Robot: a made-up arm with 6 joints.
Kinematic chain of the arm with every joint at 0, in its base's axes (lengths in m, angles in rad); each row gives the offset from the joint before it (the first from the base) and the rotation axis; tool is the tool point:
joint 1: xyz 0 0 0.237 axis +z
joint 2: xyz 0 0 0 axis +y
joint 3: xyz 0 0 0.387 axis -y
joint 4: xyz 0 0 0 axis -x
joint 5: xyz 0.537 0 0 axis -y
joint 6: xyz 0 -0.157 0 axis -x
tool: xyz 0 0 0
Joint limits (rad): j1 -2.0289..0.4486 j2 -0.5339..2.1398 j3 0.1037..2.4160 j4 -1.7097..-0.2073 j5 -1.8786..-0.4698 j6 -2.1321..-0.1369
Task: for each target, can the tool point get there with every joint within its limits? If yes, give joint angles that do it. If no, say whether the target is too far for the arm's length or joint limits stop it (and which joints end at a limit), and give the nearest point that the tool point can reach.
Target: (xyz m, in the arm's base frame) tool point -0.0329 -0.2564 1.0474
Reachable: yes | joints -1.0900 -0.2712 0.7731 -0.3452 -1.0414 -1.2806
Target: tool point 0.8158 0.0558 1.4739
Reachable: no: too far | nearest point 0.5207 0.0356 1.0265 | short by 0.536 m
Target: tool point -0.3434 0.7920 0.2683
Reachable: no: joint limits stop it (at a limit: joint 2, joint 3, joint 4) | nearest point -0.2921 0.6736 0.7042 | short by 0.455 m
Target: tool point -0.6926 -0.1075 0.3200
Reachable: no: joint limits stop it (at a limit: joint 2, joint 3, joint 4) | nearest point -0.7255 -0.1126 0.7042 | short by 0.386 m
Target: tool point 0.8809 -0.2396 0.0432
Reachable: yes | joints -0.2082 1.5867 1.5120 -1.2307 -1.2870 -0.8489
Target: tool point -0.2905 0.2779 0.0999
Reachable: no: joint limits stop it (at a limit: joint 1, joint 2, joint 3) | nearest point -0.0848 0.0639 -0.3988 | short by 0.580 m
